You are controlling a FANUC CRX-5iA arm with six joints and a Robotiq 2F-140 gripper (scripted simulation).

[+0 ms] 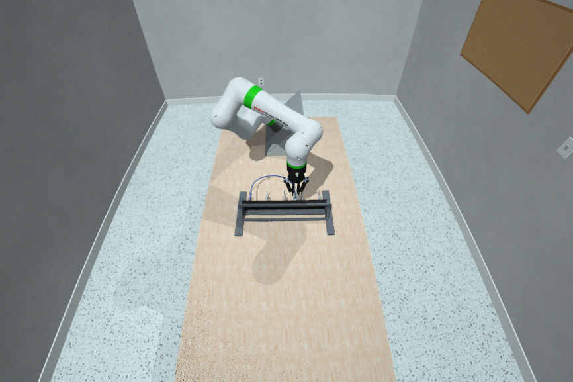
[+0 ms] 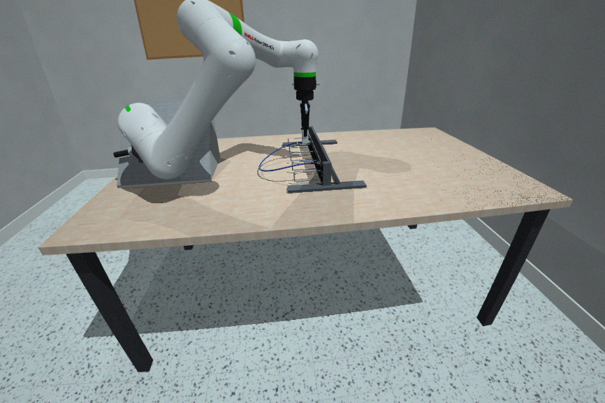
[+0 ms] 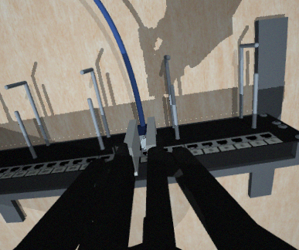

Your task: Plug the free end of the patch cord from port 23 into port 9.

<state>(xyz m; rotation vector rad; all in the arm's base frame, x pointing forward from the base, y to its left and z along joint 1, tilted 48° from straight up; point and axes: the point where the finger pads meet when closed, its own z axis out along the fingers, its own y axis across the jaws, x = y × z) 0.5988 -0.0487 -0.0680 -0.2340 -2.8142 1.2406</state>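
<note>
Right now the free end is 10 mm ahead of my hand and 30 mm below it.
</note>
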